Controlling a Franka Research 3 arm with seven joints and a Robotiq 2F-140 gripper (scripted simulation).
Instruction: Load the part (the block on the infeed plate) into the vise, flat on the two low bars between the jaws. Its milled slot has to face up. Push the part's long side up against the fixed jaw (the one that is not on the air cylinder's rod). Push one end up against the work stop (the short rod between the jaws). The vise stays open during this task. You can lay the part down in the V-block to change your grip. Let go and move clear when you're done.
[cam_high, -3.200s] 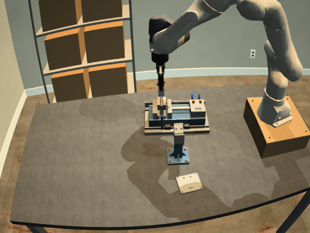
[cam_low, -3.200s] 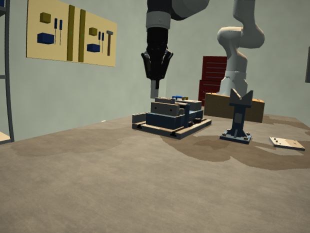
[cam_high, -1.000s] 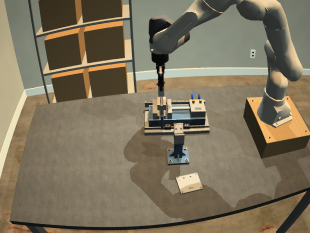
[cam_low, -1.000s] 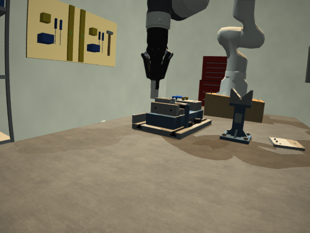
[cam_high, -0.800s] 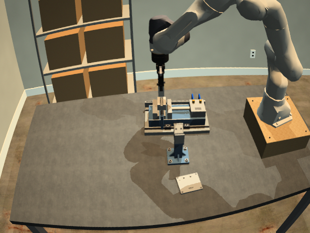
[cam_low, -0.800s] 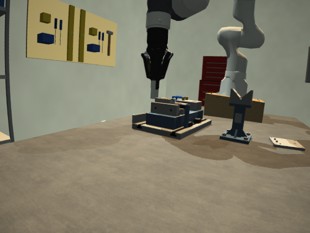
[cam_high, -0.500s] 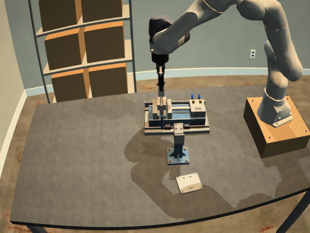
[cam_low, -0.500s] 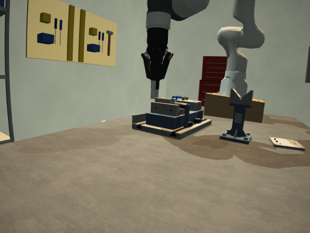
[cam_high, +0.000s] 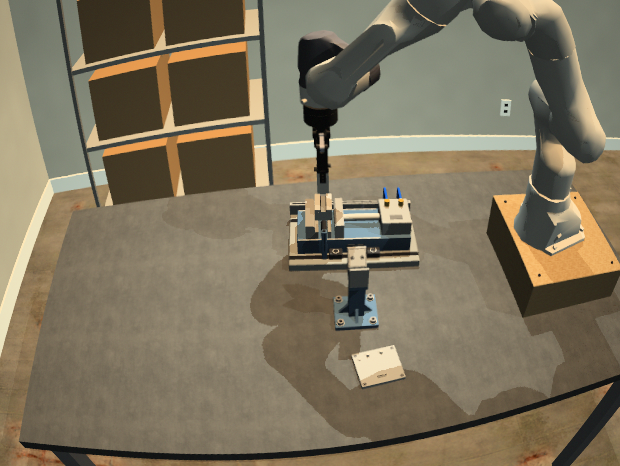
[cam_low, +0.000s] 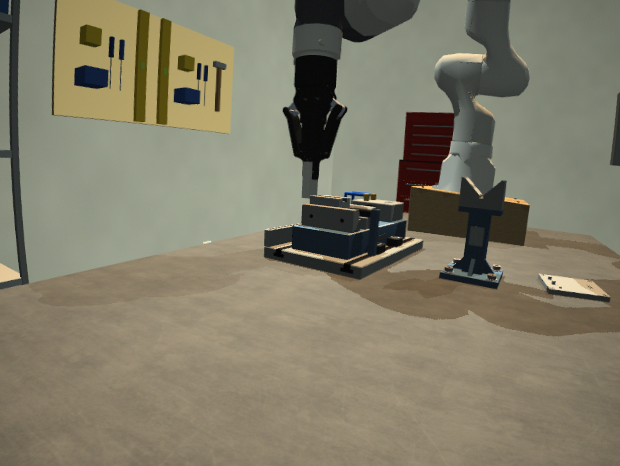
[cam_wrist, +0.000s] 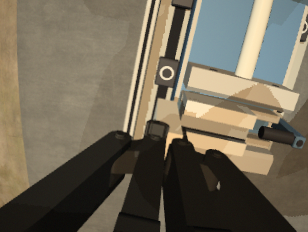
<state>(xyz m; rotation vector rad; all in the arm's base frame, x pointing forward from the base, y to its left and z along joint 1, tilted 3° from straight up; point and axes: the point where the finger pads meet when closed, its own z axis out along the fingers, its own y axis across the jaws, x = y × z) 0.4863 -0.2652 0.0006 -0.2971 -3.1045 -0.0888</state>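
My gripper is now 10 mm short of the part, 40 mm to the right of it and 40 mm above it. Also, from my hand: fixed jaw 40 mm ahead, 60 mm to the left, 60 mm below; moving jaw 20 mm behind, 70 mm to the left, 60 mm below; work stop rod 20 mm ahead, 110 mm to the left, 50 mm below.
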